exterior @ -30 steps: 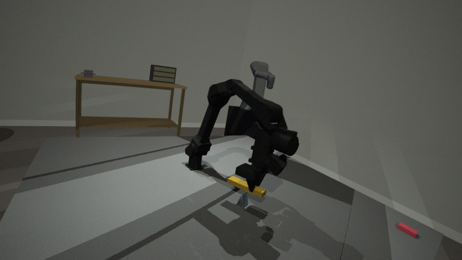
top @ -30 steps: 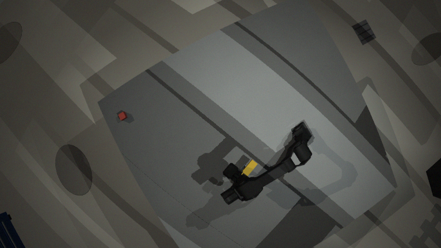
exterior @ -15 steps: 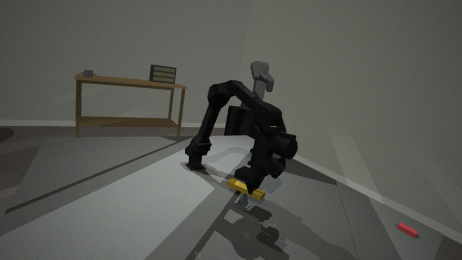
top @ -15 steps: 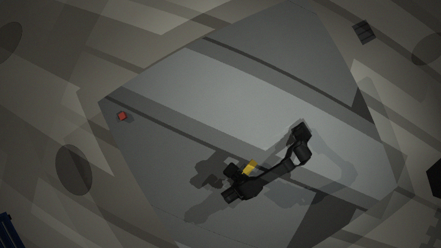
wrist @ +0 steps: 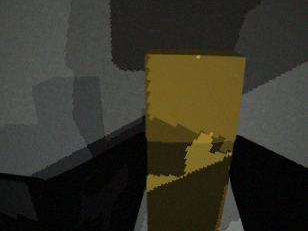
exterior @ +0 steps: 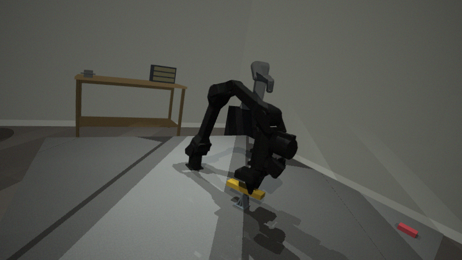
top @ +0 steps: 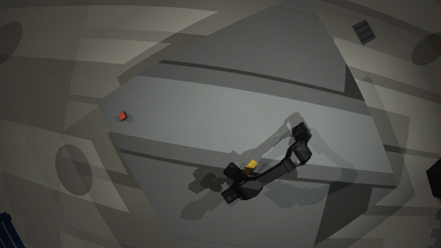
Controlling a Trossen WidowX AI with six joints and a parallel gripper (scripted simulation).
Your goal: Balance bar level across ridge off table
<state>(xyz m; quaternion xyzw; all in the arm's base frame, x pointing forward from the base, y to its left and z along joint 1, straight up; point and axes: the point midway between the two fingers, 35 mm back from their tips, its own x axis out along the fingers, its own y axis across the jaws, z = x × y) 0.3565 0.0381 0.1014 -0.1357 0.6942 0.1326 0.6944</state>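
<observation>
Right now the yellow bar is 3 cm behind my gripper tip and 1 cm to the right of it. Also, from my gripper tip: red block 54 cm to the right, 38 cm ahead, 5 cm below.
</observation>
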